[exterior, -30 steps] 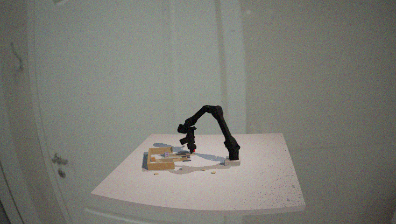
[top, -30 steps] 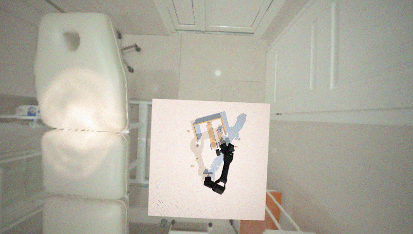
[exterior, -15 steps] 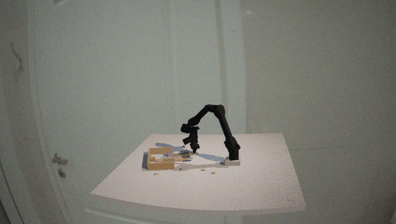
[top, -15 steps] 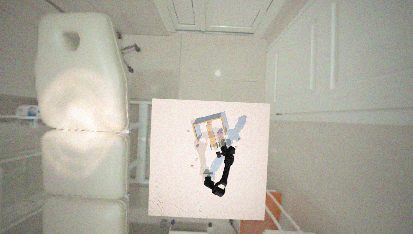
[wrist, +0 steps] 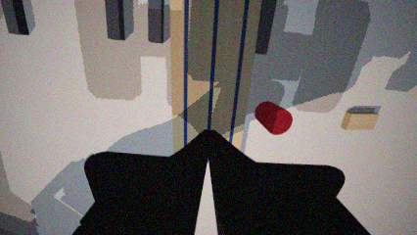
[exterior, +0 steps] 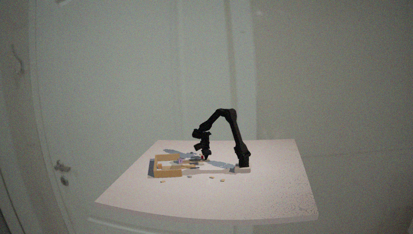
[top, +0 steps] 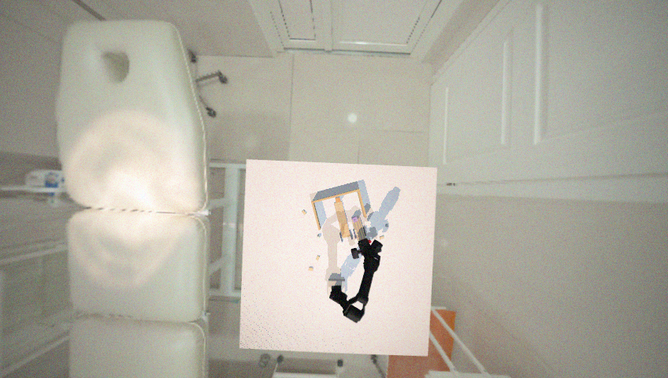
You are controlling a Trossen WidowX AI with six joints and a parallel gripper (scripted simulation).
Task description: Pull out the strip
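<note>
The small red block lies 4 cm to the right of my gripper tip, 3 cm ahead of it and 1 cm above it. Round my gripper tip: strip (19 cm ahead, 13 cm to the left); then small grey cylinder (17 cm to the right, 12 cm ahead).
</note>
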